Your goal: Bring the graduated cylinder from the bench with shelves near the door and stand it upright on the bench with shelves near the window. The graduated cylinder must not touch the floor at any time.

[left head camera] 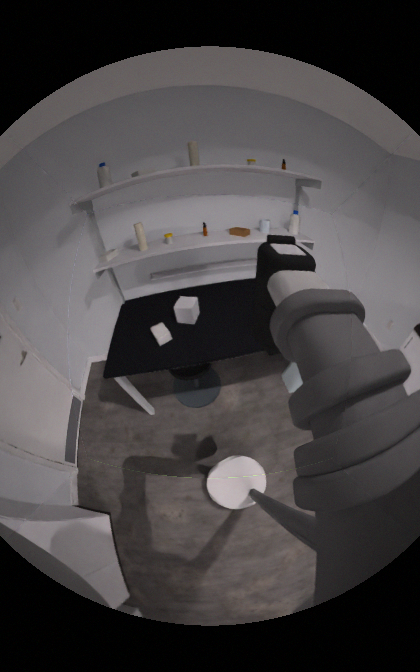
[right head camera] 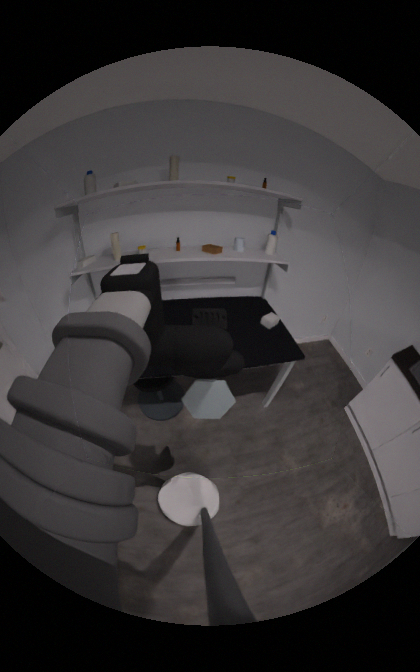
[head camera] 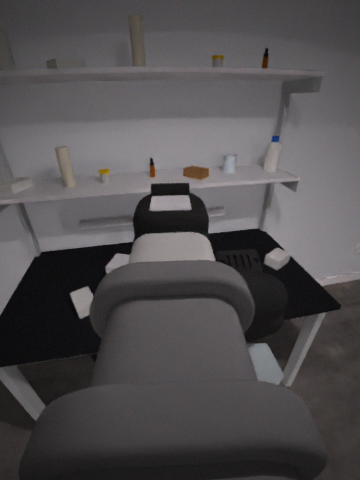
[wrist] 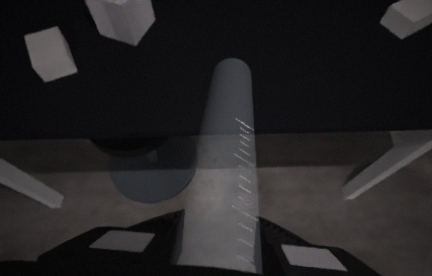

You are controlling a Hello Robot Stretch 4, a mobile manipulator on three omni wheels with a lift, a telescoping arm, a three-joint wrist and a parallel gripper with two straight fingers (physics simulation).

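Places are measured from the robot's base along level axes (x back, y right, z up), in millimetres.
Pixels of known places: gripper, fingertip midpoint: [wrist: 218, 233].
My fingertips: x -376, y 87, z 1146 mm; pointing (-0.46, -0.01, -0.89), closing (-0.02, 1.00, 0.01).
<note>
Behind a point stands the place of what it marks.
My gripper [wrist: 218, 233] {x -376, y 87, z 1146 mm} is shut on the clear graduated cylinder [wrist: 227, 165] {x -408, y 88, z 1176 mm}, whose white graduation marks face the wrist view. The far end of the cylinder overlaps the black bench top, and its nearer part overlaps the floor before the front edge. Its pale hexagonal base [head camera: 266, 362] {x -259, y 114, z 1244 mm} [left head camera: 292, 377] [right head camera: 209, 399] shows below the dark wrist in the head views, in front of the bench. The fingers are hidden there by the arm and wrist. The bench with shelves has a black top [head camera: 40, 310] {x -832, y -615, z 735 mm} [left head camera: 230, 320] [wrist: 320, 75] {x -888, y 316, z 734 mm}. Whether it is near the door or the window I cannot tell.
White blocks [head camera: 82, 302] {x -818, y -403, z 792 mm} [left head camera: 186, 310] [right head camera: 270, 320] lie on the bench. Two wall shelves hold bottles, jars and tall beige cylinders [head camera: 65, 167] {x -1169, y -479, z 1286 mm}. A stool's round base [left head camera: 197, 392] [wrist: 150, 180] {x -779, y -285, z 2 mm} stands under the front edge. A white cabinet [right head camera: 385, 430] stands at the right.
</note>
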